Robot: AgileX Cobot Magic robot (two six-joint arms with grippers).
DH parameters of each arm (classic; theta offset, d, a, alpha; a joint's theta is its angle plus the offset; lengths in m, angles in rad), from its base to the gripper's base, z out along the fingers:
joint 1: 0 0.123 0 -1.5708
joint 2: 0.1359 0 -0.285 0
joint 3: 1.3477 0 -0.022 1.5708
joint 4: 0 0.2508 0 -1.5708
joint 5: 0 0 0.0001 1.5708
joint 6: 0 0.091 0 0
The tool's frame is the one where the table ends.
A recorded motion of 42 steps. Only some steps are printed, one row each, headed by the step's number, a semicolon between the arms.
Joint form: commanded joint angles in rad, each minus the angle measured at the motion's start. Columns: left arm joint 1, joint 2, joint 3, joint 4, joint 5, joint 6; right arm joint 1, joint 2, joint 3, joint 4, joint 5, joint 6.
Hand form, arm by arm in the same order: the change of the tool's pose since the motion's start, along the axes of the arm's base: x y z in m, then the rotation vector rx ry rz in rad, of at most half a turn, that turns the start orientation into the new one. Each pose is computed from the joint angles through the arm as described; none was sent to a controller.
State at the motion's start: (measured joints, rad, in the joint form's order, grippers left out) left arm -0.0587 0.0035 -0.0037 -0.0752 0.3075 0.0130; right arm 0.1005 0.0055 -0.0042 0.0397 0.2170 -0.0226
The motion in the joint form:
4: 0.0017 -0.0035 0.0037 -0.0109 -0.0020 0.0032; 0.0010 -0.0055 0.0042 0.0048 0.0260 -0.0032
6: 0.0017 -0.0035 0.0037 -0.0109 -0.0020 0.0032; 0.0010 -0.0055 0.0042 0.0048 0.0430 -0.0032
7: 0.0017 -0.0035 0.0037 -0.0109 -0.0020 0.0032; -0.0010 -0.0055 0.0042 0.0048 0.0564 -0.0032
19: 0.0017 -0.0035 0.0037 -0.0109 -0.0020 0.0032; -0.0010 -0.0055 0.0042 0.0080 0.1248 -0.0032
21: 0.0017 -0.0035 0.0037 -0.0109 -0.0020 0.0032; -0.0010 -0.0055 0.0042 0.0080 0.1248 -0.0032
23: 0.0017 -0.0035 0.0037 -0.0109 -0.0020 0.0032; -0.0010 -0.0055 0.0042 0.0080 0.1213 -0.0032
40: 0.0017 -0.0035 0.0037 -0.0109 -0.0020 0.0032; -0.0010 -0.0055 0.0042 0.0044 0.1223 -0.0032
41: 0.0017 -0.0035 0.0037 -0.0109 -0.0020 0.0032; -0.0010 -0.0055 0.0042 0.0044 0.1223 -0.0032
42: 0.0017 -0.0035 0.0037 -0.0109 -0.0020 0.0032; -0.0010 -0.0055 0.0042 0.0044 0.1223 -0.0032
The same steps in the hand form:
4: -0.0001 -0.0002 -0.0009 -0.0078 -0.0014 0.0002; -0.0006 0.0002 -0.0034 -0.0010 0.0247 0.0030
6: -0.0001 -0.0002 -0.0009 -0.0078 -0.0014 0.0002; -0.0009 0.0002 -0.0050 -0.0027 0.0416 0.0037
7: -0.0001 -0.0002 -0.0009 -0.0078 -0.0014 0.0002; -0.0011 0.0002 -0.0062 -0.0041 0.0549 0.0023
19: -0.0001 -0.0002 -0.0009 -0.0078 -0.0014 0.0002; -0.0025 0.0004 -0.0122 -0.0080 0.1232 0.0057
21: -0.0001 -0.0002 -0.0009 -0.0078 -0.0014 0.0002; -0.0025 0.0004 -0.0122 -0.0080 0.1232 0.0057
23: -0.0001 -0.0002 -0.0009 -0.0078 -0.0014 0.0002; -0.0024 0.0004 -0.0119 -0.0076 0.1197 0.0056
40: -0.0001 -0.0002 -0.0009 -0.0078 -0.0014 0.0002; -0.0024 0.0003 -0.0120 -0.0113 0.1203 0.0051
41: -0.0001 -0.0002 -0.0009 -0.0078 -0.0014 0.0002; -0.0024 0.0003 -0.0120 -0.0113 0.1203 0.0051
42: -0.0001 -0.0002 -0.0009 -0.0078 -0.0014 0.0002; -0.0024 0.0003 -0.0120 -0.0113 0.1203 0.0051

